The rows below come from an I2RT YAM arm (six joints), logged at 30 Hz.
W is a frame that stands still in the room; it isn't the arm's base.
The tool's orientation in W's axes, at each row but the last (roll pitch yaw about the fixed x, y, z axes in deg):
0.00 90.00 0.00
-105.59 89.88 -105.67
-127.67 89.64 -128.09
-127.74 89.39 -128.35
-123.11 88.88 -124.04
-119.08 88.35 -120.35
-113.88 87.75 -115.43
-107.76 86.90 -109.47
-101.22 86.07 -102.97
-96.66 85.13 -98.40
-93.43 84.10 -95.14
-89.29 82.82 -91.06
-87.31 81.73 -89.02
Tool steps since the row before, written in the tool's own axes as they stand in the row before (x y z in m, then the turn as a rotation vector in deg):
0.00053 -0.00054 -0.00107 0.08 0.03 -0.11
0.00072 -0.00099 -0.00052 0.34 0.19 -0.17
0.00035 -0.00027 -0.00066 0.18 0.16 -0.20
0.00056 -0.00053 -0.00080 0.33 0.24 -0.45
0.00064 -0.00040 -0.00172 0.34 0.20 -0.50
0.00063 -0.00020 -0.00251 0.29 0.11 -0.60
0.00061 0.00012 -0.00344 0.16 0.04 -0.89
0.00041 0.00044 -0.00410 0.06 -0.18 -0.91
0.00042 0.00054 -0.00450 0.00 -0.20 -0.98
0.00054 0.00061 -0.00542 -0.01 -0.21 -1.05
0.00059 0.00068 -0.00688 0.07 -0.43 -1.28
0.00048 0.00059 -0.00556 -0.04 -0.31 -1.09
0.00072 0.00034 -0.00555 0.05 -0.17 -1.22
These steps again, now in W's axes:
-0.00107 -0.00054 -0.00053 -0.11 0.03 -0.08
-0.00052 -0.00099 -0.00072 -0.17 0.19 -0.34
-0.00066 -0.00027 -0.00035 -0.20 0.16 -0.18
-0.00081 -0.00053 -0.00055 -0.45 0.24 -0.33
-0.00173 -0.00038 -0.00061 -0.50 0.20 -0.34
-0.00252 -0.00016 -0.00059 -0.60 0.12 -0.28
-0.00345 0.00019 -0.00056 -0.89 0.06 -0.15
-0.00409 0.00054 -0.00036 -0.92 -0.16 -0.04
-0.00449 0.00065 -0.00040 -0.99 -0.17 0.03
-0.00541 0.00073 -0.00054 -1.06 -0.18 0.04
-0.00686 0.00082 -0.00061 -1.29 -0.40 -0.02
-0.00554 0.00070 -0.00056 -1.10 -0.27 0.08
-0.00554 0.00040 -0.00080 -1.22 -0.14 -0.03

